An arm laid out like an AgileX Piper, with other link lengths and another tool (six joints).
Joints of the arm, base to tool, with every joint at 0 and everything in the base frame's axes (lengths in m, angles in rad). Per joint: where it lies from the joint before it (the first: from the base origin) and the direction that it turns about. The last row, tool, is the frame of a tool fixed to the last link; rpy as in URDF.
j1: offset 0 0 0.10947 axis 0 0 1
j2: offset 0 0 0 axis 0 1 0
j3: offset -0.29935 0 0.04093 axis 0 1 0
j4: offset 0.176 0 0.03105 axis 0.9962 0 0.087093
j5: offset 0 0 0 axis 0 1 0
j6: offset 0.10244 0 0.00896 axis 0.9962 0 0.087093
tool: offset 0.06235 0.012 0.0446 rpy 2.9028 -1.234 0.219
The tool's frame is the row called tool.
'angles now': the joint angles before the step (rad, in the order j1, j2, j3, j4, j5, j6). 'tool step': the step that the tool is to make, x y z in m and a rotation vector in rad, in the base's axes. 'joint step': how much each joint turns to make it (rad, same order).
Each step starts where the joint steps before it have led.
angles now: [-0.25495 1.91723 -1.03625 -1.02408 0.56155 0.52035]
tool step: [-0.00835 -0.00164 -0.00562 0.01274 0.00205 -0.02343]
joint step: [-0.01090 -0.00445 0.04261 -0.02875 -0.01665 0.05400]
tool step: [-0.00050 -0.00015 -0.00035 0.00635 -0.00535 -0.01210]
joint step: [-0.00034 0.00000 0.00226 0.00360 -0.00083 0.01189]
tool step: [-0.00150 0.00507 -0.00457 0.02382 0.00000 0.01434]
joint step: [0.00002 -0.00003 0.02163 0.00468 -0.03078 -0.00016]
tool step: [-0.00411 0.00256 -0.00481 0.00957 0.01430 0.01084]
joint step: [-0.00155 0.00001 0.02333 -0.00591 -0.01405 -0.00001]
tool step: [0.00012 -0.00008 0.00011 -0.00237 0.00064 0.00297]
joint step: [0.00002 0.00001 0.00002 -0.00390 -0.00001 0.00007]
